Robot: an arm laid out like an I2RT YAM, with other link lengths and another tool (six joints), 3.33 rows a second.
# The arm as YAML. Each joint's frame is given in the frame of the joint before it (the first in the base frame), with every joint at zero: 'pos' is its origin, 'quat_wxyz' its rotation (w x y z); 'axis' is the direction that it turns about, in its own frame. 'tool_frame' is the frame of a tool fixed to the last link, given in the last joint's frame.
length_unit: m
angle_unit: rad
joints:
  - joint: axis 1
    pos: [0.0, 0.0, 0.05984]
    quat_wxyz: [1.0, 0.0, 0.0, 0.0]
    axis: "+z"
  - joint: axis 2
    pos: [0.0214, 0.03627, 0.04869]
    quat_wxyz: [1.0, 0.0, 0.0, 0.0]
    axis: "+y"
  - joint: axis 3
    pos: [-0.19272, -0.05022, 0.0]
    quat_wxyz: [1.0, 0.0, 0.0, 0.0]
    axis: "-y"
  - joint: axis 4
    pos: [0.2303, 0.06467, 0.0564]
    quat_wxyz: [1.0, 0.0, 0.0, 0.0]
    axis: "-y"
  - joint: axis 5
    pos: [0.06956, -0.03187, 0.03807]
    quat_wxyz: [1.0, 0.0, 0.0, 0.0]
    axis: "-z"
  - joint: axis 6
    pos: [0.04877, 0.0, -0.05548]
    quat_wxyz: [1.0, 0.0, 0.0, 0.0]
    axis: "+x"
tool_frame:
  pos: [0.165, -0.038, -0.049]
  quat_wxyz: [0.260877, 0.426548, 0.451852, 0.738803]
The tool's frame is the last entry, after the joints.
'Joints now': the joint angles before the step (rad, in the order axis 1, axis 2, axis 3, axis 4, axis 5, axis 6). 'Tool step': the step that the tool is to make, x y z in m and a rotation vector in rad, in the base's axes. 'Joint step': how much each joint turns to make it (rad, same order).
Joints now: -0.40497, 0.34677, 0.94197, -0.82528, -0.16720, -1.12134
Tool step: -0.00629, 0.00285, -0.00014, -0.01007, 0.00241, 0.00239
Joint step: 0.00004, -0.02924, -0.00011, -0.02915, 0.00004, -0.01062
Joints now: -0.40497, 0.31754, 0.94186, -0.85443, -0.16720, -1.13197
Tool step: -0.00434, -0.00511, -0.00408, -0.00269, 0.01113, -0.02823
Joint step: -0.00005, -0.00923, -0.00920, -0.00922, 0.02900, -0.00012
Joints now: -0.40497, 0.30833, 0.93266, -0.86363, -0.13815, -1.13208
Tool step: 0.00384, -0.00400, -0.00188, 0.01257, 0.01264, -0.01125
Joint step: 0.00006, 0.03680, 0.01225, 0.00921, 0.00936, 0.00922
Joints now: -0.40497, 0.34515, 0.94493, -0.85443, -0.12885, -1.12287
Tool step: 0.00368, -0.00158, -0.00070, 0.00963, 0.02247, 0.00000
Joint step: -0.00003, 0.04746, 0.03220, -0.00919, -0.00003, -0.00001
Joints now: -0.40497, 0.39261, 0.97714, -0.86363, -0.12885, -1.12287
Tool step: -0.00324, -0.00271, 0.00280, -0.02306, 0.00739, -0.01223
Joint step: 0.00001, 0.00009, 0.00923, -0.00924, 0.01841, -0.01994
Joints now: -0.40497, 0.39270, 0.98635, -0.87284, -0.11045, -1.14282
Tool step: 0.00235, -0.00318, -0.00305, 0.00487, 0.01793, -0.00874
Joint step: -0.00002, 0.02760, 0.00921, -0.00001, 0.00910, 0.00000
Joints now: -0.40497, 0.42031, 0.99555, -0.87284, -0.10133, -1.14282
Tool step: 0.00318, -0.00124, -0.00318, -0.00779, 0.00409, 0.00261
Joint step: -0.00002, 0.00001, -0.01991, 0.01829, 0.00007, -0.00920
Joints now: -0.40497, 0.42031, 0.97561, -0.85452, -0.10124, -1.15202
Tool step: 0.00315, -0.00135, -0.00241, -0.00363, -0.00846, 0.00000
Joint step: 0.00001, -0.00909, -0.02902, 0.02913, 0.00001, 0.00000
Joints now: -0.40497, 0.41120, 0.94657, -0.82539, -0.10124, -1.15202
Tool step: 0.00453, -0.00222, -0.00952, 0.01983, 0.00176, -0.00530
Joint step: 0.00005, -0.00011, -0.03694, 0.02927, 0.00004, 0.01843
